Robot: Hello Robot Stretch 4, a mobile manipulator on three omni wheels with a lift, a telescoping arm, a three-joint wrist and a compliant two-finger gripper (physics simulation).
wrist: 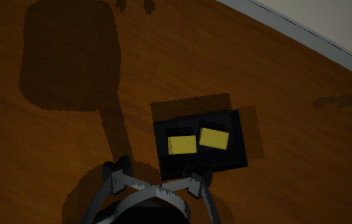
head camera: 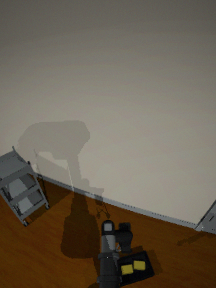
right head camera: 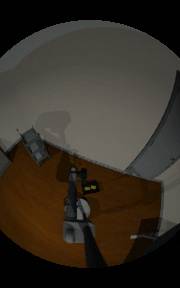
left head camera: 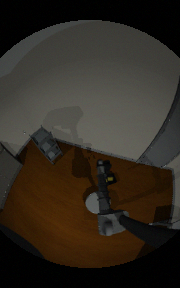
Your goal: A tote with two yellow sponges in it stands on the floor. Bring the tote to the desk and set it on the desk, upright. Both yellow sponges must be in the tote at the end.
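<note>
The black tote stands upright on the floor. Two yellow sponges lie in it side by side: the left sponge and the right sponge. My gripper points down above the floor, open and empty. In the wrist view its right fingertip overlaps the tote's near edge and its left fingertip is over the floor left of the tote; whether the right one touches the rim I cannot tell. In the head view the arm and wrist hide the fingertips. I cannot make out the desk for certain.
A grey shelf cart stands at the left by the wall. The wall's skirting runs behind the tote. A large grey panel stands at the right. A pale bar shows at the lower right.
</note>
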